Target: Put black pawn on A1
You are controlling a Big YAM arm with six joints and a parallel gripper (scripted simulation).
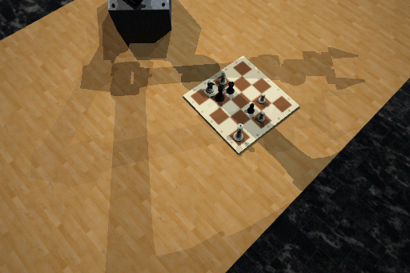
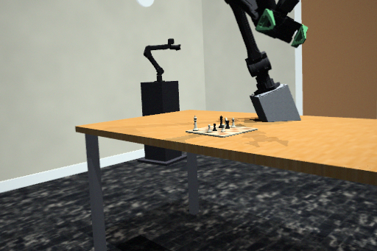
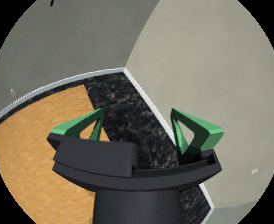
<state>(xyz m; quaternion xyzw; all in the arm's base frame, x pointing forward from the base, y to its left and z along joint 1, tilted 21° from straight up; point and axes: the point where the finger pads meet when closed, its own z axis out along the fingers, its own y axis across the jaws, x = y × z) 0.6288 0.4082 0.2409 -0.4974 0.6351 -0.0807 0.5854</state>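
Right now the black pawn is 270 mm behind my hand, 400 mm to the right of it and 320 mm below it. Round my hand: chessboard (310 mm behind, 390 mm to the right, 340 mm below); then tall black piece (360 mm behind, 410 mm to the right, 310 mm below).
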